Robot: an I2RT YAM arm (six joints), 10 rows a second.
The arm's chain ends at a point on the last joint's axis. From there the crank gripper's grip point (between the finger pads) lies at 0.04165 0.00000 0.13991 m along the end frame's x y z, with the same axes.
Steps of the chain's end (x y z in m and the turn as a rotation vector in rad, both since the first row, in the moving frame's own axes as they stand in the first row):
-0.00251, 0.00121, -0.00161, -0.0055, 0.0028, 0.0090
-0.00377, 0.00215, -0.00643, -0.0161, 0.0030, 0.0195
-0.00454, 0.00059, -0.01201, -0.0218, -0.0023, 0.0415
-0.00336, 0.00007, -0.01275, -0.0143, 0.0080, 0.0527
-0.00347, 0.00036, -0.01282, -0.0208, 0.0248, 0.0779
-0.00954, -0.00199, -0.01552, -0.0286, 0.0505, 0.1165
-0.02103, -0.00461, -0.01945, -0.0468, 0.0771, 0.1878
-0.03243, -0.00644, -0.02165, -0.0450, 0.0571, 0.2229
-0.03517, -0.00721, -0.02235, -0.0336, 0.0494, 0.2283
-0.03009, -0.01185, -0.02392, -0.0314, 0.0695, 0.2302
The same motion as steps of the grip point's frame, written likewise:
-0.00212, 0.00236, -0.00173, -0.0055, 0.0028, 0.0090
-0.00338, 0.00522, -0.00658, -0.0161, 0.0030, 0.0195
-0.00496, 0.00536, -0.01197, -0.0218, -0.0023, 0.0415
-0.00235, 0.00429, -0.01312, -0.0143, 0.0080, 0.0527
-0.00026, 0.00663, -0.01396, -0.0208, 0.0248, 0.0779
-0.00306, 0.00722, -0.01792, -0.0286, 0.0505, 0.1165
-0.01179, 0.01059, -0.02339, -0.0468, 0.0771, 0.1878
-0.02631, 0.00983, -0.02458, -0.0450, 0.0571, 0.2229
-0.02999, 0.00762, -0.02480, -0.0336, 0.0494, 0.2283
-0.02216, 0.00306, -0.02734, -0.0314, 0.0695, 0.2302

